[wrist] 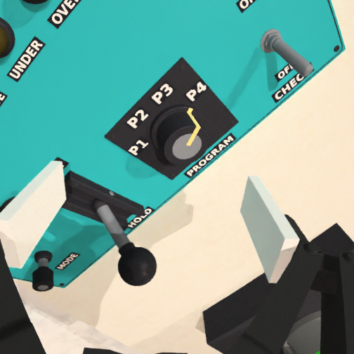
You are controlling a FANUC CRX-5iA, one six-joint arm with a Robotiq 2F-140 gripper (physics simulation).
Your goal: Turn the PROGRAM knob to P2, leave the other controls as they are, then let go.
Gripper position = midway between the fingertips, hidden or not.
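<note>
The scene shows a black ball-ended lever (136,266) and the gripper (154,187).
</note>
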